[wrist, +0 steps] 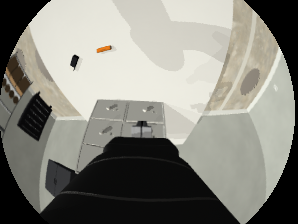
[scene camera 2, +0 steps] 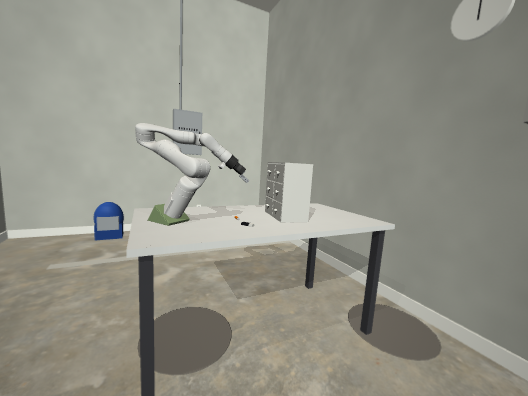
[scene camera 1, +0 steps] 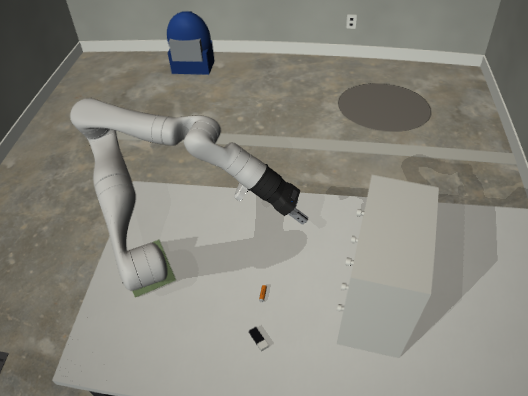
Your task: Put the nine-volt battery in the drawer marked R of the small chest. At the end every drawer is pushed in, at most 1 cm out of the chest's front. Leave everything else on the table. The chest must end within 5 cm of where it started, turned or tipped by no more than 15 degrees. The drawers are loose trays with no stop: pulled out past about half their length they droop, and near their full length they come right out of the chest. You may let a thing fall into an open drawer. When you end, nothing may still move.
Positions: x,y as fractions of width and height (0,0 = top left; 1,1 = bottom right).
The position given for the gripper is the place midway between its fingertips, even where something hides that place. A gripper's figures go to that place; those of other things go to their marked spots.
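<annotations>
The gripper (scene camera 1: 0.58,0.56) stands 122 cm from the lens, while a small chest (scene camera 1: 0.74,0.71) sits 98 cm from the lens.
</annotations>
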